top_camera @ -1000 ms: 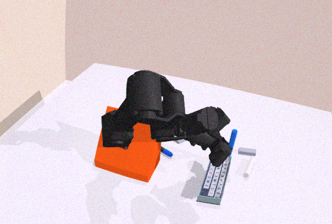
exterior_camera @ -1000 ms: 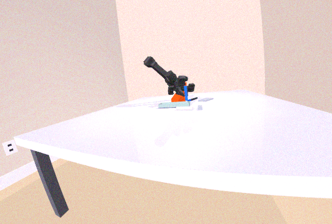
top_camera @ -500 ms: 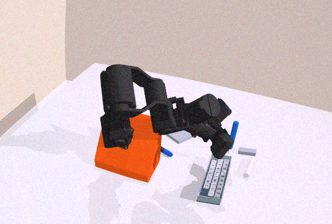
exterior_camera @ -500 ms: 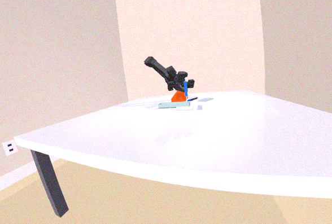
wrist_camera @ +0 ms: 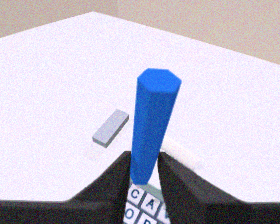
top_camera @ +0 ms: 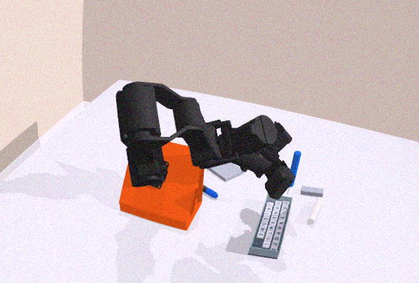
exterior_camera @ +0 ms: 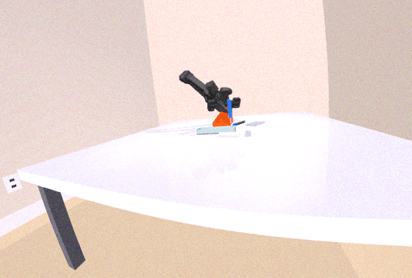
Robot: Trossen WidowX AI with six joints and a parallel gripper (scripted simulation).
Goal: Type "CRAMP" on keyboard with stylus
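Now: the white stick 90 mm below my gripper tip and 90 mm ahead of it. From my gripper tip the other things lie so: grey block (100 mm below, 90 mm to the left, 60 mm ahead); then blue stylus (20 mm below); then blue pen (210 mm behind, 100 mm below).
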